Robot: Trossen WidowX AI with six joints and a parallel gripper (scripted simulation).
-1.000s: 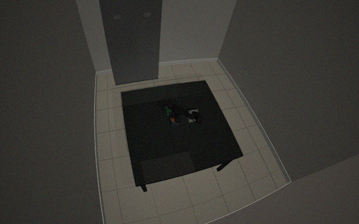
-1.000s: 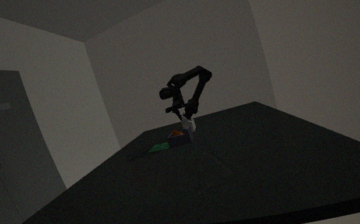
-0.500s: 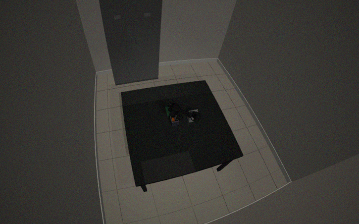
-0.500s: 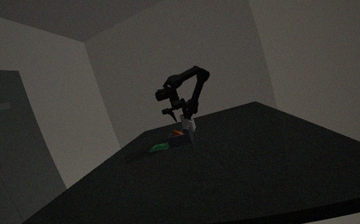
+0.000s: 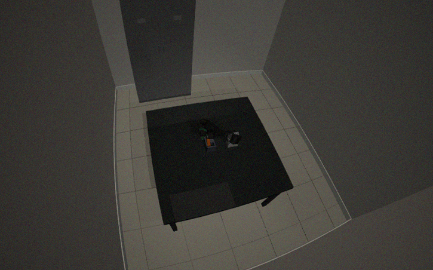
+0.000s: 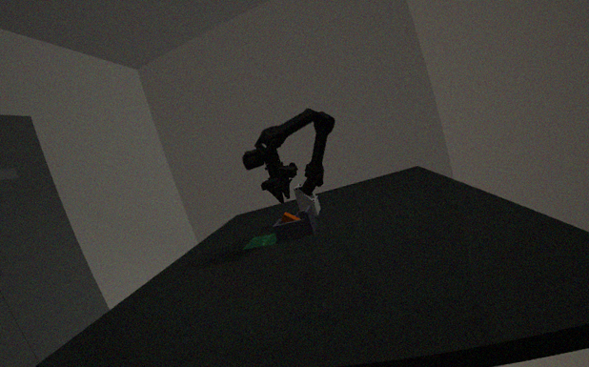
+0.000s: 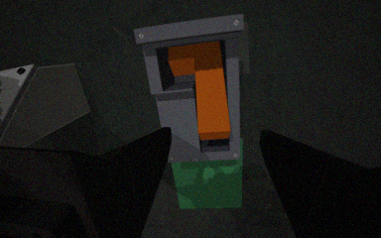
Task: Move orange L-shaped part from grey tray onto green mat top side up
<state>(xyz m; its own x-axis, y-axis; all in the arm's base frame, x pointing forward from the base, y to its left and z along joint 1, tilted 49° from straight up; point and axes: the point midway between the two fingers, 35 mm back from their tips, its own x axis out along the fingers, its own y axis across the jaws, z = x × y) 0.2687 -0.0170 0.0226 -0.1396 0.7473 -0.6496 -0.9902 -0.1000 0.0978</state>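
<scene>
Now: gripper tip 100 mm above the orange L-shaped part, 20 mm to the right of it and 20 mm past it. Round my gripper tip: green mat 160 mm to the right, 160 mm below.
</scene>
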